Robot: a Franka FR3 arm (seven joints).
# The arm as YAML. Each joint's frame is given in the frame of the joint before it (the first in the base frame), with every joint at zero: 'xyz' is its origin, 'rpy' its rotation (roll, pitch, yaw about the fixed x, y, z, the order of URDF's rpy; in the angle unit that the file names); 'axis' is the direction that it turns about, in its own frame. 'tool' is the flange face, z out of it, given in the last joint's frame.
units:
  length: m
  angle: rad
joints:
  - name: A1
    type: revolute
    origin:
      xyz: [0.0, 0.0, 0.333]
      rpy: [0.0, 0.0, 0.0]
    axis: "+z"
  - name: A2
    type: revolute
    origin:
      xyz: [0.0, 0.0, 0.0]
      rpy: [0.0, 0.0, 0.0]
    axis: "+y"
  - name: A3
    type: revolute
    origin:
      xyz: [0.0, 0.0, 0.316]
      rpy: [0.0, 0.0, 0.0]
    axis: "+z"
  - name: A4
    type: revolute
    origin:
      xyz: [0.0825, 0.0, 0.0]
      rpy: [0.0, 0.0, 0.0]
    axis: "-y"
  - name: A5
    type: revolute
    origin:
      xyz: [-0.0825, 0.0, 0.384]
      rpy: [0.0, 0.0, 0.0]
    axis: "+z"
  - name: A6
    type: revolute
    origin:
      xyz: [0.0, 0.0, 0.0]
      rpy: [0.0, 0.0, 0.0]
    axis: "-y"
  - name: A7
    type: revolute
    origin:
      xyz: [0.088, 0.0, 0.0]
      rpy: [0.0, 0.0, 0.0]
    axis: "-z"
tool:
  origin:
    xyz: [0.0, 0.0, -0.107]
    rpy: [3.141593, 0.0, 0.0]
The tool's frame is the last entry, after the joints.
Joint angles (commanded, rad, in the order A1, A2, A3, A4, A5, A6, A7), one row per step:
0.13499, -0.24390, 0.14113, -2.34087, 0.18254, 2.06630, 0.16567
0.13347, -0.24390, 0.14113, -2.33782, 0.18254, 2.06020, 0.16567
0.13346, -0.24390, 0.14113, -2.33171, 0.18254, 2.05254, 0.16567
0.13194, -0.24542, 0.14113, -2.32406, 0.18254, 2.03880, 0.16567
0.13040, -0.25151, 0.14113, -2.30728, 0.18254, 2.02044, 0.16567
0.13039, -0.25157, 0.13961, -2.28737, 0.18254, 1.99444, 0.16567
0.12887, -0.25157, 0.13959, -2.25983, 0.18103, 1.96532, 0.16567
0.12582, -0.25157, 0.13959, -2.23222, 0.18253, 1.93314, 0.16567
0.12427, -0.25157, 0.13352, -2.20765, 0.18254, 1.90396, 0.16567
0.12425, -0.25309, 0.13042, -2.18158, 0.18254, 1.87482, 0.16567
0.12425, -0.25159, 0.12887, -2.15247, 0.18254, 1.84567, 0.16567
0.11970, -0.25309, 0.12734, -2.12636, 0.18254, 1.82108, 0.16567
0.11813, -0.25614, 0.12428, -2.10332, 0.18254, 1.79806, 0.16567
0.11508, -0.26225, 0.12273, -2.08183, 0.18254, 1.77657, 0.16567
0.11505, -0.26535, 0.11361, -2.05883, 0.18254, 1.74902, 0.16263
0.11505, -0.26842, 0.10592, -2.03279, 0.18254, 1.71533, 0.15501
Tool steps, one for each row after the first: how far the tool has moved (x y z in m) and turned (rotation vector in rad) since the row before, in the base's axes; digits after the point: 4 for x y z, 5 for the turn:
0.0002, -0.0005, 0.0009, -0.00026, 0.00302, -0.00066
0.0005, 0.0004, 0.0022, 0.00028, 0.00160, 0.00115
0.0002, -0.0002, 0.0031, -0.00020, 0.00454, 0.00045
0.0010, 0.0003, 0.0090, 0.00197, -0.00429, 0.00134
0.0013, 0.0005, 0.0071, 0.00095, 0.00616, 0.00251
0.0023, 0.0008, 0.0104, 0.00058, 0.00149, 0.00381
0.0019, 0.0002, 0.0103, 0.00255, 0.00503, 0.00148
0.0020, -0.0023, 0.0093, 0.00241, 0.00486, -0.00270
0.0012, -0.0003, 0.0107, 0.00214, 0.00173, 0.00182
0.0017, 0.0006, 0.0107, 0.00201, 0.00171, 0.00349
0.0016, -0.0017, 0.0111, 0.00235, -0.00284, -0.00173
0.0006, -0.0014, 0.0105, 0.00236, -0.00292, -0.00052
-0.0003, -0.0015, 0.0114, 0.00215, -0.00602, -0.00077
0.0001, -0.0039, 0.0103, 0.00313, 0.00118, -0.00110
-0.0008, -0.0032, 0.0112, 0.00260, 0.00350, 0.00588

